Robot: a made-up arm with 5 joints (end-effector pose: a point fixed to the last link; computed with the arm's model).
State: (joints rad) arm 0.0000 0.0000 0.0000 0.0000 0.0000
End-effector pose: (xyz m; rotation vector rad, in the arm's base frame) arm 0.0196 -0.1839 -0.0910 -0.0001 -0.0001 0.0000
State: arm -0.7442 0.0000 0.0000 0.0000 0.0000
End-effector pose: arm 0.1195 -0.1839 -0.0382 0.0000 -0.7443 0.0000
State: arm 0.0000 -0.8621 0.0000 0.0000 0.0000
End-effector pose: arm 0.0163 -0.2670 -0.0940 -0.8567 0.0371 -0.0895
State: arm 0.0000 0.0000 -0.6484 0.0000 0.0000
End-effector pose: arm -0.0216 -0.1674 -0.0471 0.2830 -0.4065 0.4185
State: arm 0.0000 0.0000 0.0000 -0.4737 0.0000
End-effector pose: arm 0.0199 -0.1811 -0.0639 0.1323 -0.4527 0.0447
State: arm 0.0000 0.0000 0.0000 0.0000 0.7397
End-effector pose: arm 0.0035 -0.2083 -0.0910 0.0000 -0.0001 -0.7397
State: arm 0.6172 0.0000 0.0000 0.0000 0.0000
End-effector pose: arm -0.0730 -0.1839 -0.0728 -0.0001 0.6171 0.0000
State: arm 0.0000 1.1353 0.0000 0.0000 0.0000
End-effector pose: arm 0.0124 -0.1287 0.0006 1.1281 -0.0490 0.1178
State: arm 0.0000 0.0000 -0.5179 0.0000 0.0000
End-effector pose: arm -0.0114 -0.1682 -0.0548 0.2260 -0.3247 0.3342
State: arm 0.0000 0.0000 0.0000 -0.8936 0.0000
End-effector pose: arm 0.0101 -0.1818 -0.0418 0.2496 -0.8539 0.0842
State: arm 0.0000 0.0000 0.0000 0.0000 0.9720
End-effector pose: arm -0.0047 -0.2129 -0.0910 0.0000 -0.0001 -0.9720
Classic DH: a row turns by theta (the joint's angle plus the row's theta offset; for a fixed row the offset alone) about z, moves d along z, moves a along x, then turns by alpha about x. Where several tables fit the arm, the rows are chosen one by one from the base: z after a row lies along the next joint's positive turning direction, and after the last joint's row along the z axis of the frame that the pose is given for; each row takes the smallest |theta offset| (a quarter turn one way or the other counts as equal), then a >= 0, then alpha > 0; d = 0 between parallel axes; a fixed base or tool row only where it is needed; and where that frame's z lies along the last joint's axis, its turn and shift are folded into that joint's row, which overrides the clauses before.
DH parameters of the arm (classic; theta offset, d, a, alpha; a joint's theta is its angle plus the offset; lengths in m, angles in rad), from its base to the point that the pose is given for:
base (fixed): 0 0.0634 0.0019 -1.5708
joint 1: 1.4667 -0.2283 0.0662 1.6139
joint 2: -0.7787 -0.0455 0.0749 -2.1268
joint 3: -1.4115 -0.0024 0.0227 0.6733
joint 4: -0.4005 0.0987 0.0202 -1.4764
joint 5: 0.4959 0 0.0405 3.1416
tool (fixed): 0.2114 -0.014 0 0

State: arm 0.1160 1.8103 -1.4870 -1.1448 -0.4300
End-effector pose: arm -0.1446 -0.2221 -0.0239 -1.3675 2.1929 1.0726
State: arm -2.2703 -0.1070 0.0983 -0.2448 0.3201
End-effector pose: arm 0.1059 -0.2074 0.1757 0.3885 -2.4226 -0.2670
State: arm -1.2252 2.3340 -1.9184 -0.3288 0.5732
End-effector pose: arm 0.0373 -0.2014 -0.0669 -1.7686 0.3704 -0.7438
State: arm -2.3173 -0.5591 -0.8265 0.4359 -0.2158
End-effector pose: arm 0.1394 -0.1979 0.1395 -0.9788 -2.0976 -0.1112
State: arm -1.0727 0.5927 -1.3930 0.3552 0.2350
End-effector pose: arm 0.0338 -0.1747 -0.0406 0.6345 -1.6858 1.1135
